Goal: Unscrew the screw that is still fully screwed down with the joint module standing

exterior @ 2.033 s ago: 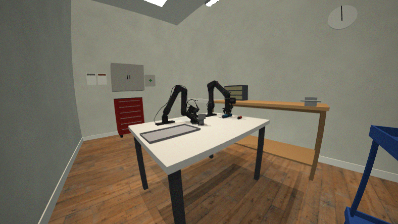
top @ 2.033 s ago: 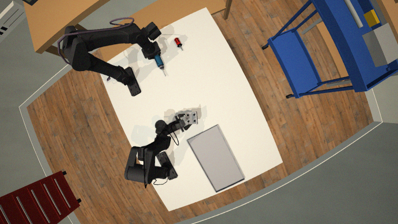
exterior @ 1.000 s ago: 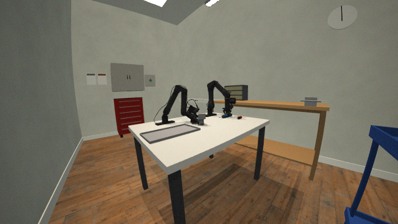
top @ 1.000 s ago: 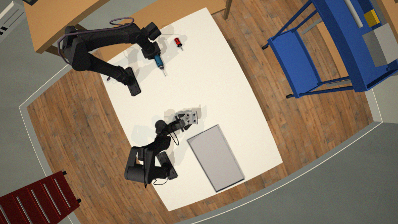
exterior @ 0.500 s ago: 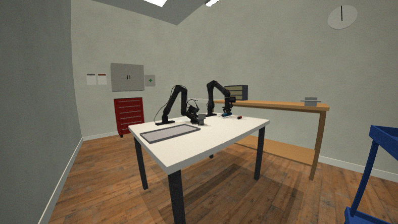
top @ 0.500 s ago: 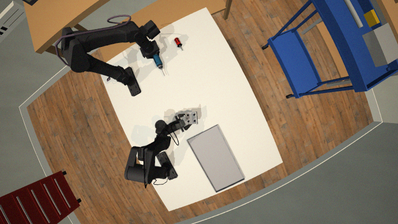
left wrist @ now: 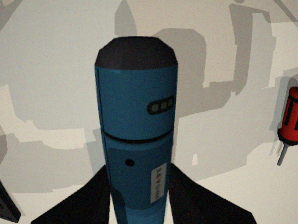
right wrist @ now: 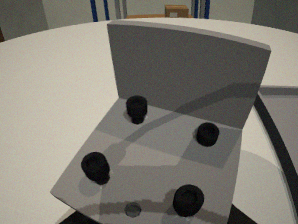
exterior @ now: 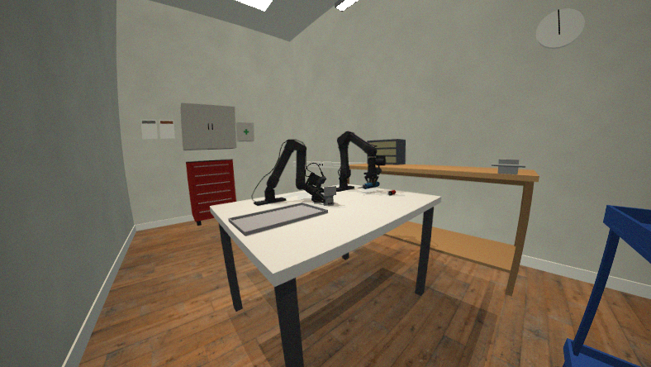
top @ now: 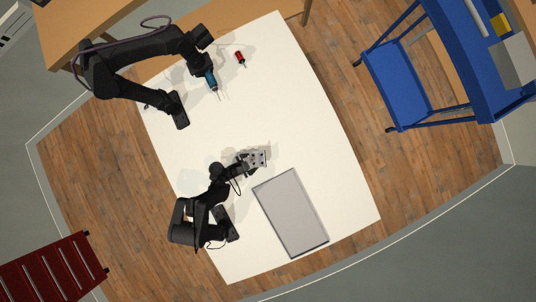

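Right now my right hand is 5 cm below the grey bracket. The rest, counted from my right hand: flat grey tray: 32 cm to the right, 4 cm ahead, 2 cm below; then red-handled screwdriver: 47 cm to the left, 11 cm ahead, 1 cm below.
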